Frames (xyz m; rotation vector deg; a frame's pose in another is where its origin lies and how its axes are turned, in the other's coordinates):
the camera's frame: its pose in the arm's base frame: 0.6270 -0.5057 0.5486 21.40 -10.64 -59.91
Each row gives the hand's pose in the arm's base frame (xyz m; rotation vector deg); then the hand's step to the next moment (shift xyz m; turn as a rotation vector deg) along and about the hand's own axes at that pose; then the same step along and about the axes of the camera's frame.
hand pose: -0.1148 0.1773 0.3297 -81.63 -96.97 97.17
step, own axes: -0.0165 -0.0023 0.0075 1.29 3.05 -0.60
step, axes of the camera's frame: 0.0146 -0.0048 0.0099 0.04 0.02 -3.37
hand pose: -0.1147 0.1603 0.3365 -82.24 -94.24 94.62
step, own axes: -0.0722 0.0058 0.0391 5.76 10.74 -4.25
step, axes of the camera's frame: 0.0690 -0.0333 0.0300 -1.02 2.06 -12.70
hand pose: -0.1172 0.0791 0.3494 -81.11 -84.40 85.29
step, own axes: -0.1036 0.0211 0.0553 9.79 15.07 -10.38
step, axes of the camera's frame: 0.0920 -0.0703 0.0289 -2.15 7.32 -19.30
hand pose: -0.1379 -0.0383 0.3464 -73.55 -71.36 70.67
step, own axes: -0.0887 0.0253 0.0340 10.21 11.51 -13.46
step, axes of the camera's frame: 0.0643 -0.0739 0.0083 -1.43 11.35 -16.94
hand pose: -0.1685 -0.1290 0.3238 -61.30 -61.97 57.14
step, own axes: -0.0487 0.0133 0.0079 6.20 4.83 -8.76
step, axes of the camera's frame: 0.0292 -0.0417 -0.0039 -0.09 8.08 -8.56
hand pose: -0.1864 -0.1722 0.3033 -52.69 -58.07 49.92
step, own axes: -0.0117 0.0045 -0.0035 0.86 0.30 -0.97
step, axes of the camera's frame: 0.0083 -0.0083 -0.0056 -0.04 1.10 -0.74
